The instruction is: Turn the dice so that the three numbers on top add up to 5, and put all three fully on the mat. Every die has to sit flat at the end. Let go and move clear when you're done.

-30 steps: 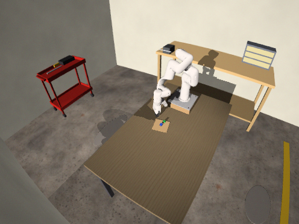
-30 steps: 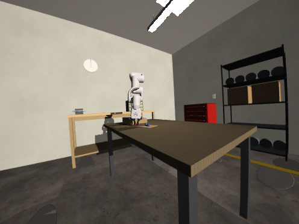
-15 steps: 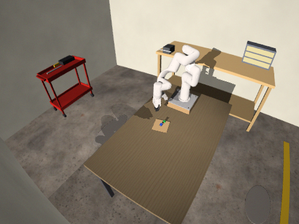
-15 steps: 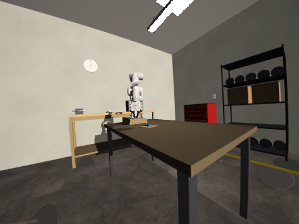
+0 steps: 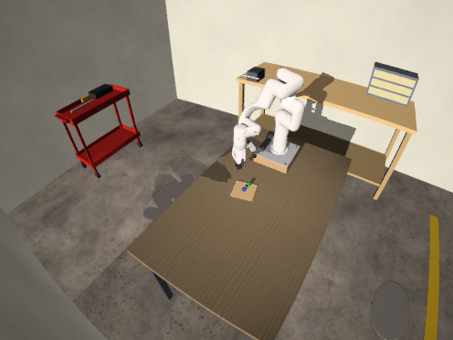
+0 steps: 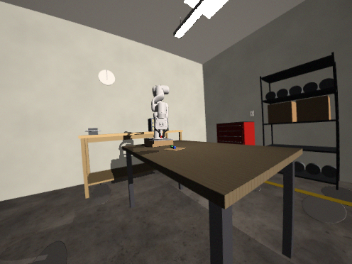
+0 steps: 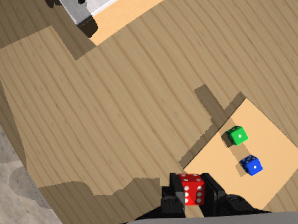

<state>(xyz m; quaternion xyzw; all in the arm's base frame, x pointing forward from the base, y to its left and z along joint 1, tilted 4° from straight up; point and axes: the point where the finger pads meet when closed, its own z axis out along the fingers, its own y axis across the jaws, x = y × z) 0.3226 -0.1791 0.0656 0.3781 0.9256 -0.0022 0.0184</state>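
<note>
The blue die lies 11 cm below my hand, 8 cm ahead of it and 7 cm to the left of it. From my hand the other things lie so: tan mat: 12 cm below, 8 cm ahead, 7 cm to the left; then red die: 1 cm below; then green die: 11 cm below, 8 cm to the left, 3 cm ahead.
</note>
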